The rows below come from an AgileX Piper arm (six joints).
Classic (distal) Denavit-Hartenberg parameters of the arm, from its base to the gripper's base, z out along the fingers. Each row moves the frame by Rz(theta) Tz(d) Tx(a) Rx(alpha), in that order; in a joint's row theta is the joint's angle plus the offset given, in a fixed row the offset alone. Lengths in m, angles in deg.
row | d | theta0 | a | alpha
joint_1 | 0.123 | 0 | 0 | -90
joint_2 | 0 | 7.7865 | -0.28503 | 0
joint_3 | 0 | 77.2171 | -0.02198 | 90
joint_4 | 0.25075 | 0 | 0 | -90
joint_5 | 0 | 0 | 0 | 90
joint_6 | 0.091 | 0 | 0 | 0
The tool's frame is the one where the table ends.
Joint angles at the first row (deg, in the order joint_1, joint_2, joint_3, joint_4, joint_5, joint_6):
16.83, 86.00, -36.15, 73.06, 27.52, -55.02
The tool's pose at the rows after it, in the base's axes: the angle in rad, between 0 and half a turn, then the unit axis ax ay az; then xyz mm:
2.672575 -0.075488 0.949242 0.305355 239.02 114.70 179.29
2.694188 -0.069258 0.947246 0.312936 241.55 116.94 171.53
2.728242 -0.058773 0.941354 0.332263 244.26 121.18 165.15
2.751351 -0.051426 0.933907 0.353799 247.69 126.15 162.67
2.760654 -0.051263 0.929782 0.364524 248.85 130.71 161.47
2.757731 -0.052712 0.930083 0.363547 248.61 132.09 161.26
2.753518 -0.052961 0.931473 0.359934 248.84 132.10 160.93
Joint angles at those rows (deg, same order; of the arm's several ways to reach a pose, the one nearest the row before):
16.83, 86.46, -36.15, 74.83, 27.52, -56.28
16.83, 88.53, -36.15, 78.00, 28.15, -58.82
16.83, 90.78, -36.54, 81.31, 30.22, -60.47
16.92, 92.52, -37.34, 84.01, 32.47, -61.55
17.48, 93.42, -37.77, 85.68, 33.37, -62.40
17.86, 93.46, -37.77, 86.07, 33.01, -62.73
18.00, 93.46, -37.77, 86.07, 32.46, -62.82

